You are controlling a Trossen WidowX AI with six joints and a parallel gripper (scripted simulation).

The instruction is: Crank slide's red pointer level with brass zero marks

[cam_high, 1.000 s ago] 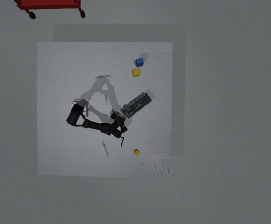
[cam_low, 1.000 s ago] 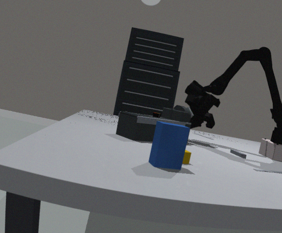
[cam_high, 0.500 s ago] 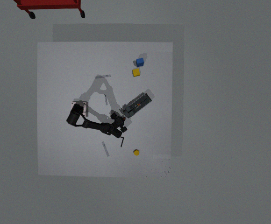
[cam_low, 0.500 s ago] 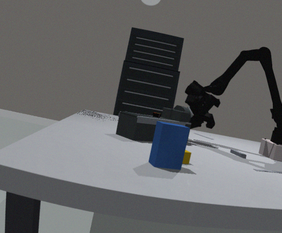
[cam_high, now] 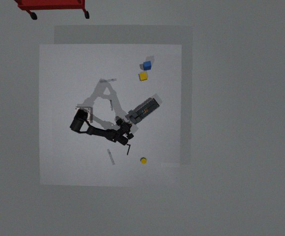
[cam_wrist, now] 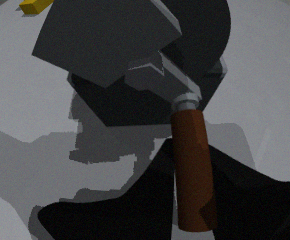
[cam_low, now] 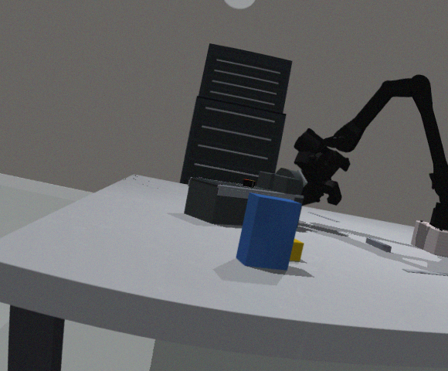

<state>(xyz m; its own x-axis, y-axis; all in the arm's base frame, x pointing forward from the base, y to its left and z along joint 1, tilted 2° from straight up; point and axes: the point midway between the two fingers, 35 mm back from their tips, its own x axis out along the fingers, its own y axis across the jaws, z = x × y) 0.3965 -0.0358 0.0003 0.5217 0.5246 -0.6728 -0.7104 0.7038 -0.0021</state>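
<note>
The brown crank handle is 1 cm behind my gripper tip, 1 cm to the right of it and 3 cm above it. The rest, counted from my gripper tip: red pointer (11 cm ahead, 14 cm to the left, 4 cm above); then black hex key (21 cm to the right, 3 cm below); then yellow block (4 cm ahead, 43 cm to the left, 2 cm below).
</note>
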